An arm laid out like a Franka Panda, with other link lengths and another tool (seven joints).
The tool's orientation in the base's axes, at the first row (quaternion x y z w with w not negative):
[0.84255 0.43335 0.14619 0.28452]
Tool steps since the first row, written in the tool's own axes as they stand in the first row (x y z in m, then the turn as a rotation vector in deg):
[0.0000 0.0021 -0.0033 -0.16 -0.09 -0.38]
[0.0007 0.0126 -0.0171 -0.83 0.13 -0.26]
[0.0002 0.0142 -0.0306 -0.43 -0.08 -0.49]
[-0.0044 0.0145 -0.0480 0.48 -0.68 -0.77]
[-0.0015 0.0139 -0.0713 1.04 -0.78 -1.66]
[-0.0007 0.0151 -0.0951 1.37 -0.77 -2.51]
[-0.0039 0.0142 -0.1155 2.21 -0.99 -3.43]
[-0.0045 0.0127 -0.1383 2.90 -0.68 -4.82]
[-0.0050 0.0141 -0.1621 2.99 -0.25 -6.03]
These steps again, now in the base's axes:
[-0.0003 0.0002 0.0039 -0.34 0.05 0.25]
[0.0001 0.0008 0.0212 -0.53 -0.64 0.29]
[-0.0058 0.0044 0.0329 -0.54 -0.14 0.34]
[-0.0168 0.0066 0.0470 -0.54 0.98 0.20]
[-0.0270 0.0175 0.0651 -0.72 1.79 0.85]
[-0.0375 0.0260 0.0848 -0.94 2.36 1.53]
[-0.0500 0.0310 0.1005 -1.05 3.47 2.13]
[-0.0626 0.0392 0.1177 -1.13 4.37 3.42]
[-0.0737 0.0466 0.1375 -1.39 4.67 4.64]

